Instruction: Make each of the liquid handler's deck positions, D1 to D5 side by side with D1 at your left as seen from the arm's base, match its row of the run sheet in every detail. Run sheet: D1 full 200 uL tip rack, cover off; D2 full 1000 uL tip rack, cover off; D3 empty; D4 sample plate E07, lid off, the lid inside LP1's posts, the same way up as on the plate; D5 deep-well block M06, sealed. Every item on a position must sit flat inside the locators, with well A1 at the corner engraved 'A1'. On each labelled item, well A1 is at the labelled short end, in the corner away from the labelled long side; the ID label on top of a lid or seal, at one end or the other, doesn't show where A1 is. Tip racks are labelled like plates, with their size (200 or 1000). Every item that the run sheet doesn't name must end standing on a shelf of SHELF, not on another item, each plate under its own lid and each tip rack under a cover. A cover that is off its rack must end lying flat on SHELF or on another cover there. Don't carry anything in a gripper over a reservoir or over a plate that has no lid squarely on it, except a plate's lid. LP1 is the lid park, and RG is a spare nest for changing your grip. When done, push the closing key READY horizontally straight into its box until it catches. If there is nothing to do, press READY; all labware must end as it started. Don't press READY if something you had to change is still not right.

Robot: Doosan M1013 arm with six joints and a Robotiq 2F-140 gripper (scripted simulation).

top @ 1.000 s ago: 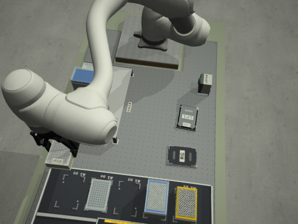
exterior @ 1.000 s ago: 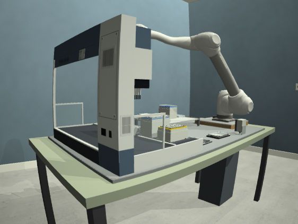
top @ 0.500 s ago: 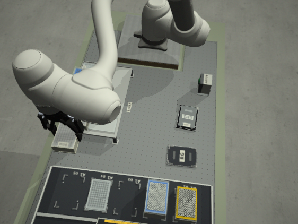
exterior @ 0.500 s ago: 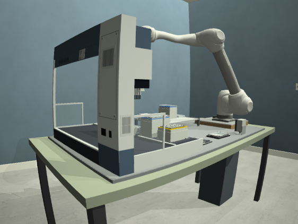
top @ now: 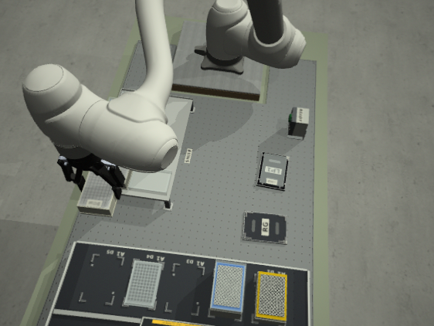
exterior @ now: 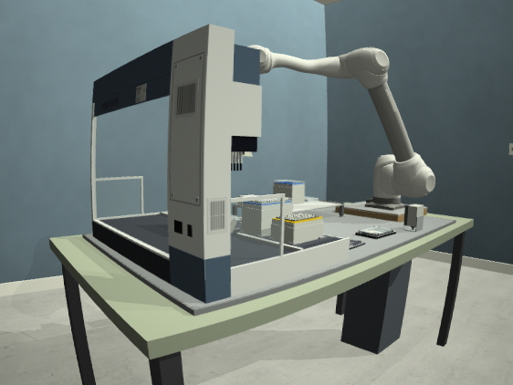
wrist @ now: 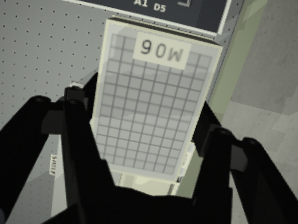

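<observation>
Right now the clear sample plate is 16 cm ahead of my hand, 13 cm to the left of it and 25 cm below it. Round my hand: shelf: 33 cm behind, 26 cm below; then beige trough: 28 cm behind, 7 cm to the right, 24 cm below; then deep-well block M06: 1 cm below.
</observation>
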